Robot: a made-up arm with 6 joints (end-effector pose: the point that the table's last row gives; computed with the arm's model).
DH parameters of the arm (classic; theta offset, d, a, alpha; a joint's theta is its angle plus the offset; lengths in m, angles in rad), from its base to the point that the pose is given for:
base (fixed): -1.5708 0.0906 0 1.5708
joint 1: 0 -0.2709 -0.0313 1.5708
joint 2: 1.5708 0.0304 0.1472 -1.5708
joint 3: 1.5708 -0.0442 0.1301 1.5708
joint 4: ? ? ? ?
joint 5: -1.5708 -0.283 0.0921 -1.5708
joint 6: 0 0.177 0.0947 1.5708
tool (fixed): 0 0.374 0 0
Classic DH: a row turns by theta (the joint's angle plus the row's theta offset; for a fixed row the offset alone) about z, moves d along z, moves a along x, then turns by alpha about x.
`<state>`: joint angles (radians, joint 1 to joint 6).
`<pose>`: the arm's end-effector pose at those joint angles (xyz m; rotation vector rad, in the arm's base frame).
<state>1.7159 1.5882 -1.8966 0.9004 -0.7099 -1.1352</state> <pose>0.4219 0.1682 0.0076 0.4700 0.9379 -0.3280</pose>
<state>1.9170 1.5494 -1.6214 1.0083 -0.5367 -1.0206</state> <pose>0.4005 0.1001 0.0222 0.7245 0.9733 -0.2129</pose>
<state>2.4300 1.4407 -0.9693 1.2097 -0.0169 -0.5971</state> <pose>0.3992 0.0162 0.0368 1.4191 1.0590 0.2200</pose>
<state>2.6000 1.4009 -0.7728 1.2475 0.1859 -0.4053</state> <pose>0.4156 0.0282 0.0620 1.6293 1.0474 0.4597</pose>
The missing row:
joint 4: 1.5708 -0.2017 0.0938 1.5708
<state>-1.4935 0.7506 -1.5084 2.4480 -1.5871 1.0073</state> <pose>-0.0865 -0.3272 0.6659 -0.9520 -0.0977 -2.9621</pose>
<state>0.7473 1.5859 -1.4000 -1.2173 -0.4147 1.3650</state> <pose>0.5311 0.5665 0.4981 -0.1928 -0.3812 -0.3066</pose>
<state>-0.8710 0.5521 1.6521 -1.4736 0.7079 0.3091</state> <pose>0.5685 0.1612 -0.3170 2.5792 1.0772 -0.5873</pose>
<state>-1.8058 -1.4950 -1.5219 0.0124 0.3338 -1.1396</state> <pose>0.1053 0.1219 -0.0792 -1.0758 1.6553 0.9856</pose>
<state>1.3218 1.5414 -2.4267 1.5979 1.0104 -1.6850</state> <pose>-0.0089 -0.1825 -0.1832 1.9720 -0.0480 -0.1040</pose>
